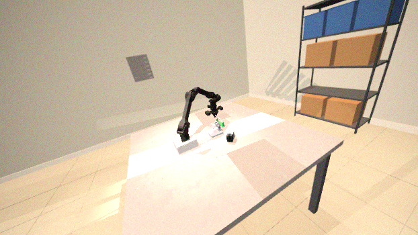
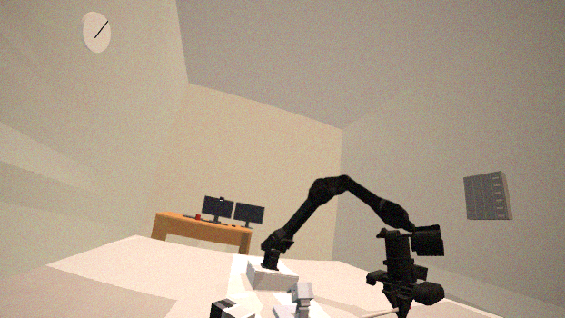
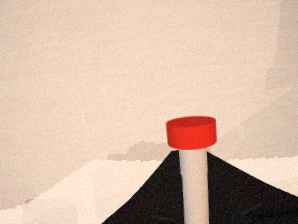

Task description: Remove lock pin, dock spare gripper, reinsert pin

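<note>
Right now my gripper tip is 1 cm short of the green part, 10 cm to the left of it and 2 cm above it. Round my gripper tip: spare gripper 3 cm behind, 38 cm to the right, 1 cm below; mount 9 cm behind, 24 cm to the right, 1 cm above.
</note>
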